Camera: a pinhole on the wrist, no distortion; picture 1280 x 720 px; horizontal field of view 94.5 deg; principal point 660.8 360.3 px. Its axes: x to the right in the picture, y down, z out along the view. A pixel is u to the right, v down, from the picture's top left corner.
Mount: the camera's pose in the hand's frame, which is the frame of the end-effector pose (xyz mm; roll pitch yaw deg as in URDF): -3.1 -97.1 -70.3 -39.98 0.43 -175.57
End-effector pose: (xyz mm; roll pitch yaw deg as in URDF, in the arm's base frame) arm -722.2 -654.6 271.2 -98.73 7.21 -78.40
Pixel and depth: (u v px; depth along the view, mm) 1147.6 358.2 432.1
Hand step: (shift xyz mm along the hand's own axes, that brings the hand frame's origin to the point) -338.7 -400.4 259.1
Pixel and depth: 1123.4 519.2 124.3
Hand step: -92.4 -209.8 2.8
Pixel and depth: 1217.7 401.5 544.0
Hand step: -487.3 -514.3 318.4
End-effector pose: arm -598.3 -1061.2 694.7 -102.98 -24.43 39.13
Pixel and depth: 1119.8 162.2 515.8
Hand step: -390.5 -326.8 432.9
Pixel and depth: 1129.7 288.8 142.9
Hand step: -110.9 -184.3 49.4
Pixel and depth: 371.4 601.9 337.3
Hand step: 185.0 -405.8 100.9
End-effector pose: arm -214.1 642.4 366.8 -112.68 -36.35 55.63
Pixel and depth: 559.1 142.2 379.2
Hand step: 69.6 -228.4 310.6
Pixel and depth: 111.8 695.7 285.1
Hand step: 283.5 -382.8 46.3
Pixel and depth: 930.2 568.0 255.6
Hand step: -102.2 -338.5 67.0
